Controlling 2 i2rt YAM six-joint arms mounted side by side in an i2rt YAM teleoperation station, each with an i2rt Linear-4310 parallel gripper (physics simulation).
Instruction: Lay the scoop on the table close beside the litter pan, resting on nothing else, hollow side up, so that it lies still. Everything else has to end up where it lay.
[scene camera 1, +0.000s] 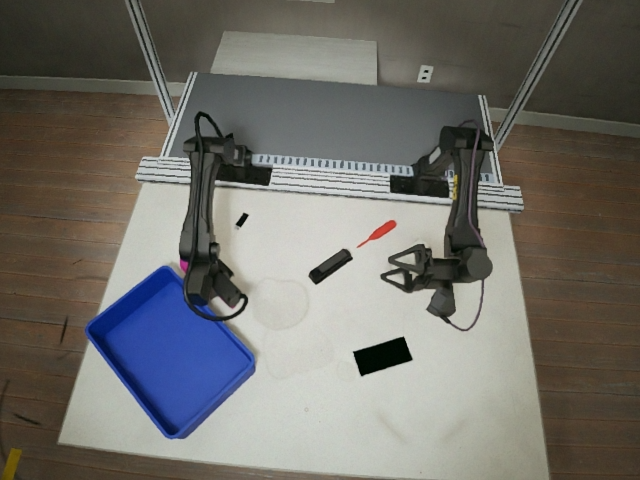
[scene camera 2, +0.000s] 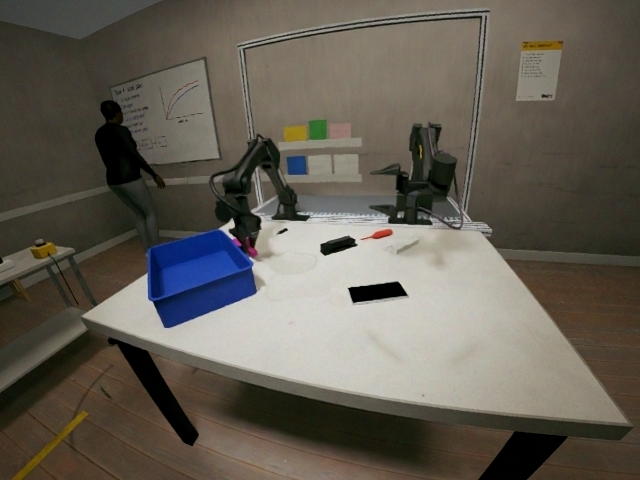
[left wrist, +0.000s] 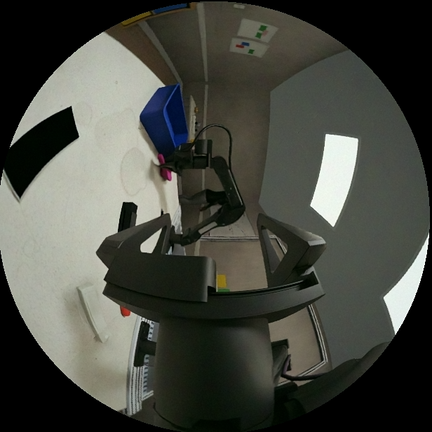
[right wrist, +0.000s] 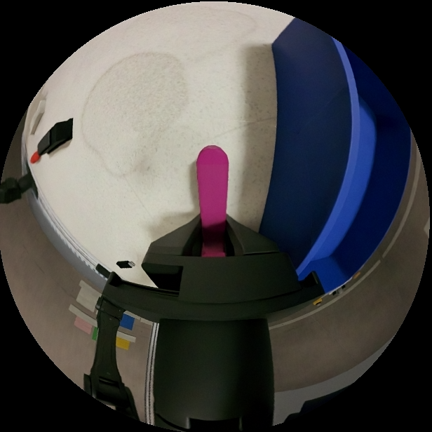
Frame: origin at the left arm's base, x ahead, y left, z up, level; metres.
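Seen in the pictures: left gripper, fingertip midpoint: (scene camera 1: 384, 268) (scene camera 2: 369, 190); right gripper, fingertip midpoint: (scene camera 2: 249, 253); left arm's base at its link origin: (scene camera 1: 419, 187) (scene camera 2: 409, 222); right arm's base at its link origin: (scene camera 1: 241, 174) (scene camera 2: 290, 218).
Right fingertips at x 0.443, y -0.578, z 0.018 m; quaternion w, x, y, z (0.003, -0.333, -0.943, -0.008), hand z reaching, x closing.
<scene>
Offsets run from my right fingertips to a thing's top centre.
The magenta scoop {dx -0.026, dy -0.033, dz +0.032 m} (scene camera 1: 184, 265) (scene camera 2: 251, 250) (left wrist: 165, 173) (right wrist: 213, 175) is low over the table beside the blue litter pan {dx +0.177, dy -0.082, dz +0.073 m} (scene camera 1: 170, 351) (scene camera 2: 206, 299) (left wrist: 159, 120) (right wrist: 310, 125). My right gripper (right wrist: 213, 217) is shut on the scoop, whose handle end points forward between the fingers in the right wrist view. The arm hides most of the scoop in scene camera 1. Its hollow does not show clearly, and I cannot tell whether it touches the table. My left gripper (scene camera 1: 386, 267) (scene camera 2: 372, 189) is open and empty, high above the table, far from the scoop.
A black stapler-like object {dx -0.119, dy +0.305, dz +0.022 m} (scene camera 1: 330, 266) (scene camera 2: 338, 244), a red screwdriver {dx -0.236, dy +0.433, dz +0.009 m} (scene camera 1: 383, 229) (scene camera 2: 381, 234) and a black phone {dx +0.131, dy +0.461, dz -0.010 m} (scene camera 1: 382, 356) (scene camera 2: 377, 292) lie right of the scoop. A small black stick {dx -0.247, dy +0.018, dz -0.010 m} (scene camera 1: 241, 220) lies behind it. A white object {dx -0.172, dy +0.539, dz +0.002 m} (scene camera 2: 402, 245) (left wrist: 92, 312) lies below my left gripper.
</scene>
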